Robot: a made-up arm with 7 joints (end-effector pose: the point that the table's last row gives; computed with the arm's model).
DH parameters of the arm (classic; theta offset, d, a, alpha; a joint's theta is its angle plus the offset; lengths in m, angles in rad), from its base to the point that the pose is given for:
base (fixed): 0 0 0 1.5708
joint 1: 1.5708 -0.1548 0 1.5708
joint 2: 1.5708 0 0 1.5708
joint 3: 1.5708 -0.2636 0 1.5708
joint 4: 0 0 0 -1.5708
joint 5: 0 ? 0 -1.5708
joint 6: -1.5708 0 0 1.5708
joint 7: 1.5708 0 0 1.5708
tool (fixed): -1.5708 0 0 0
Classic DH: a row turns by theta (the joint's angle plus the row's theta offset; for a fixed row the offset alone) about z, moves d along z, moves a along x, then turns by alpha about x.
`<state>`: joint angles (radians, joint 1 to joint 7).
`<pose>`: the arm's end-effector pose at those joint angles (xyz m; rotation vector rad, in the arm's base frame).
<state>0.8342 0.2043 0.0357 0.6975 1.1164 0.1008 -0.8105</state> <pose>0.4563 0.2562 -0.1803 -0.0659 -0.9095 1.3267</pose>
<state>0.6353 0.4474 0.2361 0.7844 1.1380 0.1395 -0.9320</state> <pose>0.3806 0.3915 -0.2044 0.2250 -0.8249 1.5916</pose>
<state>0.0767 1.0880 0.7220 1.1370 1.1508 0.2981 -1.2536</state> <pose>0.1854 0.5636 -0.0177 1.0521 -1.0254 1.7805</pose>
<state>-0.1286 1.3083 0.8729 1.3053 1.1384 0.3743 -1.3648</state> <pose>0.1793 0.5294 0.0834 1.3185 -1.2218 1.6224</pose>
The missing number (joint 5, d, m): -0.2695
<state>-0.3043 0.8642 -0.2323 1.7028 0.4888 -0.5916 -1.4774</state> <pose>0.1896 0.2884 -0.2638 0.8665 -1.7263 0.8788</pose>
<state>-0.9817 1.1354 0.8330 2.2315 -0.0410 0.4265 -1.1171</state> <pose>0.1638 0.3103 -0.0627 1.8543 -1.7537 -0.2640</pose>
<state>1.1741 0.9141 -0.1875 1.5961 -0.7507 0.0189 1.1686</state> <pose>0.2835 0.3275 0.1682 1.2431 -1.0185 -1.3426</pose>
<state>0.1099 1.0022 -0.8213 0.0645 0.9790 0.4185 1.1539</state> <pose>0.0444 0.5967 -0.2944 -0.2541 -0.0566 0.3883</pose>
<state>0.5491 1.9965 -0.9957 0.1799 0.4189 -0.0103 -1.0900</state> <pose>-0.0724 0.6531 0.1685 2.9420 0.0964 -0.0517</pose>
